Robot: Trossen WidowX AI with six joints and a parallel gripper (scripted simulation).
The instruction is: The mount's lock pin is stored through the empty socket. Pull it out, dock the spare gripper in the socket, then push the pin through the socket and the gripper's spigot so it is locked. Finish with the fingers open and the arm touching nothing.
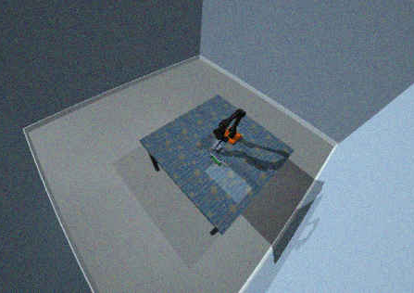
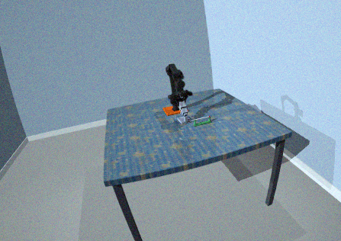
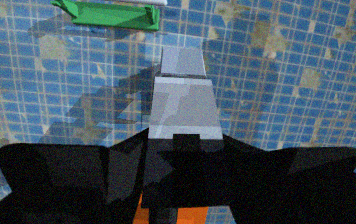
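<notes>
Right now the green piece is 150 mm ahead of my gripper tip, 110 mm to the left of it and 100 mm below it. Also, from my gripper tip: spare gripper: 10 mm ahead; then gripper socket: 40 mm ahead, 60 mm below.
</notes>
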